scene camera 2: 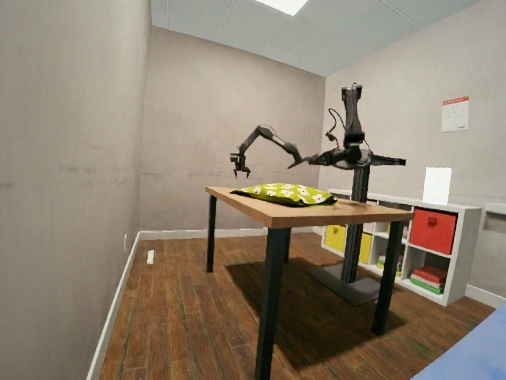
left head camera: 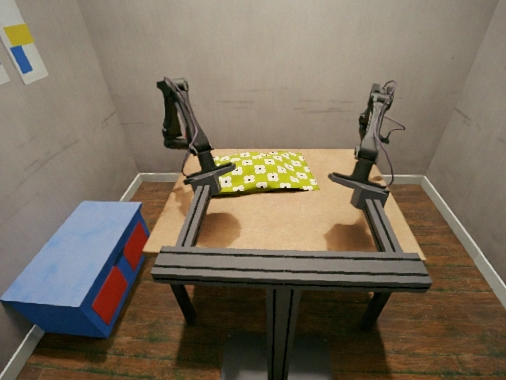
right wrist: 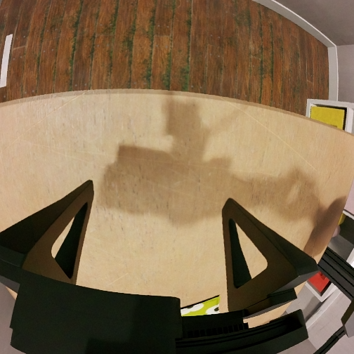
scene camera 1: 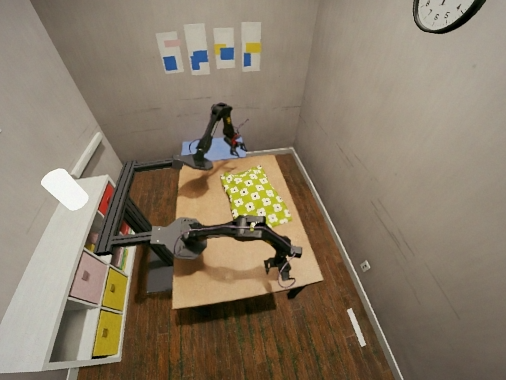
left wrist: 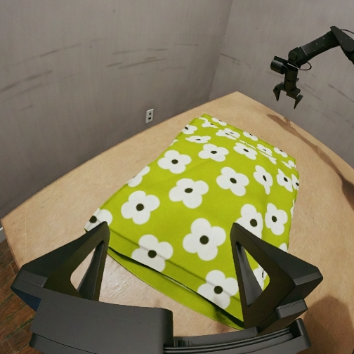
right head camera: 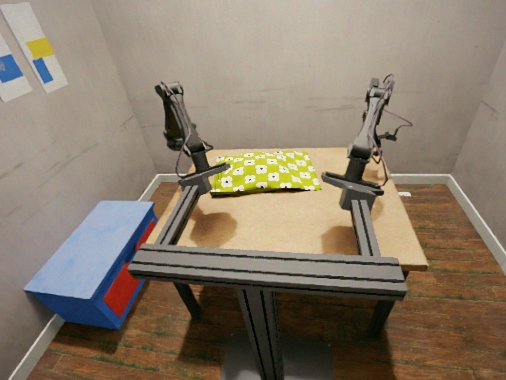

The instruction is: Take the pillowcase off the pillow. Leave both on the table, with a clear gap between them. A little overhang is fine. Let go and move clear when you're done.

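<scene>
The pillowcase [left head camera: 272,172] [right head camera: 267,172] [scene camera 1: 252,195] [scene camera 2: 290,193] [left wrist: 200,195] is green with white flowers. It lies flat and puffed on the wooden table [left head camera: 280,220] [scene camera 1: 307,270] [left wrist: 50,220]. The pillow inside is hidden. In the left wrist view the case's near end shows a hem and a slightly parted lower layer, like a mouth. My left gripper [scene camera 1: 239,151] [left wrist: 169,229] is open and empty, above and short of that end. My right gripper [scene camera 1: 277,276] [scene camera 2: 242,176] [left wrist: 285,104] [right wrist: 161,196] is open and empty, above the table beyond the case's other end.
A dark mounting frame [left head camera: 292,267] [right head camera: 270,267] carries both arms at the table's near side in the head views. A blue cabinet [left head camera: 75,250] [right head camera: 95,250] stands left of the table. A white shelf unit [scene camera 1: 40,280] stands behind the frame. Walls stand around the table.
</scene>
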